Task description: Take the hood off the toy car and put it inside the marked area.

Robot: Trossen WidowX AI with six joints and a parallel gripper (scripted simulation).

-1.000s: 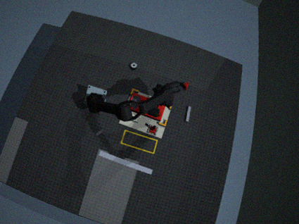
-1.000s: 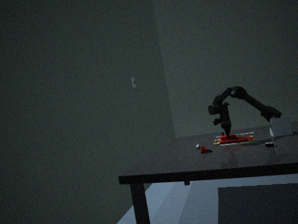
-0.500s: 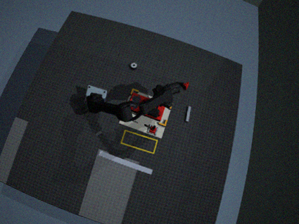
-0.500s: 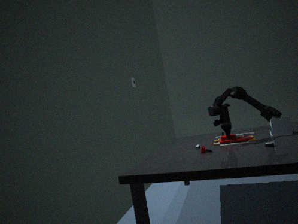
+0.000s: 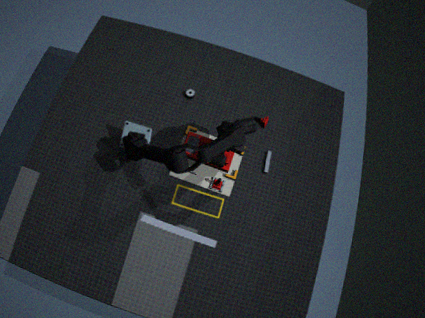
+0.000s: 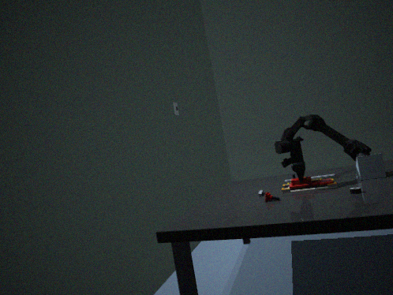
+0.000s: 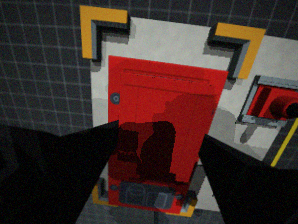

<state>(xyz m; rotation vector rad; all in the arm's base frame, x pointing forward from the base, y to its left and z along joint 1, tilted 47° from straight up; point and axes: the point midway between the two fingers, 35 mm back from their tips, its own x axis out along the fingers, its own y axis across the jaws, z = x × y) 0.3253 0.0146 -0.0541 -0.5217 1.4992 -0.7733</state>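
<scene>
My gripper tip is 34 cm to the left of the long pale strip, 9 cm past it and 3 cm above it. Round my gripper tip: grey ring 26 cm to the left, 17 cm behind, 3 cm below; then red hood right at my gripper tip.
</scene>
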